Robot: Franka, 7 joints.
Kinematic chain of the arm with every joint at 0, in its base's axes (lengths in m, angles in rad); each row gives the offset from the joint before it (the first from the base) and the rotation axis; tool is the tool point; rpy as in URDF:
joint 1: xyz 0 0 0.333 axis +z
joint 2: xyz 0 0 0 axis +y
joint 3: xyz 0 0 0.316 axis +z
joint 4: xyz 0.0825 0 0 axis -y
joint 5: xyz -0.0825 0 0.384 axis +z
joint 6: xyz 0 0 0 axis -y
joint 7: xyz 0.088 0 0 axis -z
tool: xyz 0 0 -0.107 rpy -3.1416 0 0
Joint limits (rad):
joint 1: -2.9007..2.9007
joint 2: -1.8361..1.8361
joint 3: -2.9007..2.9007
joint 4: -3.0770..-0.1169
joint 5: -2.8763..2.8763
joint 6: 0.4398..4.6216
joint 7: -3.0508..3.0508
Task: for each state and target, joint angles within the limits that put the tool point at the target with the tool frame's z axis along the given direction. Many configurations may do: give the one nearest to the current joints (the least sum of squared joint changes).
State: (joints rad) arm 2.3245 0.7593 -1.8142 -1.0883 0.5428 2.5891 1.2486
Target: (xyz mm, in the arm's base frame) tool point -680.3 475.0 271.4 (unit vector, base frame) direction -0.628 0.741 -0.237
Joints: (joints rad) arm 2.8712 1.4633 -0.9407 -0.8100 0.4606 3.2814 1.2486
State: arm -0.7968 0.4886 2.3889 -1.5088 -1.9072 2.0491 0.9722
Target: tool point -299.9 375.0 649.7 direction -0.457 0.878 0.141
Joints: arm -0.3502 0.4262 2.6369 -2.0580 -2.4680 2.7555 0.9722
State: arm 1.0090 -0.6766 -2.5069 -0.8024 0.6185 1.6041 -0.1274
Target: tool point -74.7 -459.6 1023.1 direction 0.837 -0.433 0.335
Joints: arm 1.1742 -0.5438 -2.2774 -0.1204 0.8563 1.9834 -0.1274
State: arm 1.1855 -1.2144 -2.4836 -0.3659 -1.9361 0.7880 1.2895
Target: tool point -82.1 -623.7 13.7 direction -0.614 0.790 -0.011
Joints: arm 1.4043 -1.7448 -2.3312 -0.4866 -1.7076 0.6506 1.2895
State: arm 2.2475 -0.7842 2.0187 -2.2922 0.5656 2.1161 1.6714
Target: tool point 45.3 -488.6 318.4 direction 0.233 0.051 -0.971
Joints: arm 2.5109 -0.0005 2.2813 -2.3740 0.3273 2.3140 1.6714
